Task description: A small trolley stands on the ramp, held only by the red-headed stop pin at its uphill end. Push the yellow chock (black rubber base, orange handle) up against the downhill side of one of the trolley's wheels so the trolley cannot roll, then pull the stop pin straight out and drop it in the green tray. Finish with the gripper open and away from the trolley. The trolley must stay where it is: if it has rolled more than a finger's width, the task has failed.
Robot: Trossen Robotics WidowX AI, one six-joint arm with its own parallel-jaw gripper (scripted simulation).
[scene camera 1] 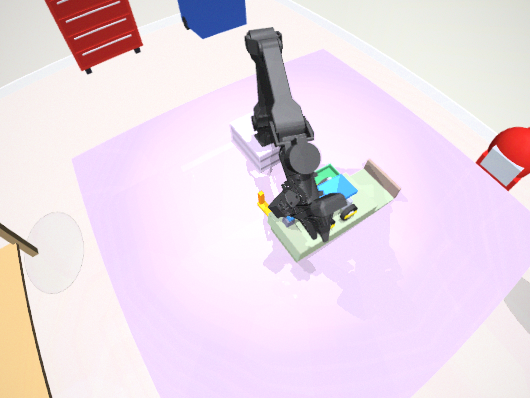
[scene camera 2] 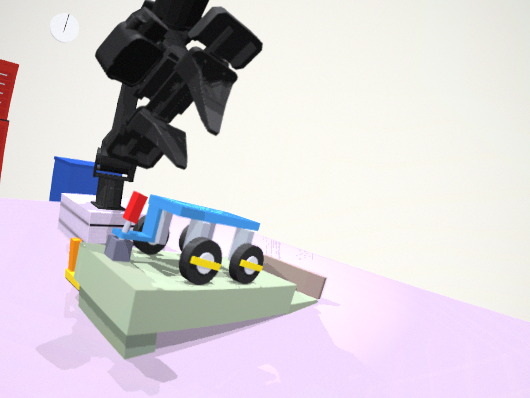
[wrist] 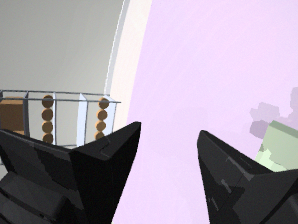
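The gripper: visible, also in scene camera 1 and the wrist view. Visible too: a blue trolley, a brown end board, a pale green ramp.
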